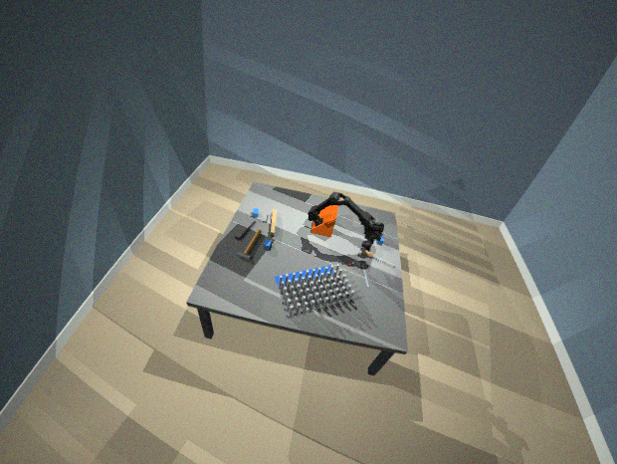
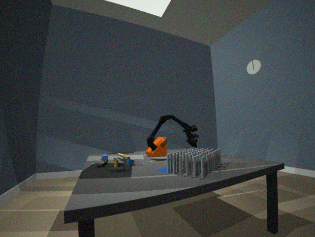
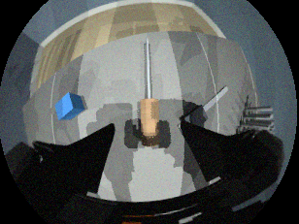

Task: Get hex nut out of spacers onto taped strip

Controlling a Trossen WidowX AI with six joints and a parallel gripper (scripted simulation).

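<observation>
My gripper tip is 40 mm short of the hook tool, 100 mm to the right of it and 60 mm above it. Round my gripper tip: blue taped strip 290 mm ahead, 430 mm to the right, 80 mm below; then red thing 130 mm ahead, 140 mm to the right, 70 mm below.
</observation>
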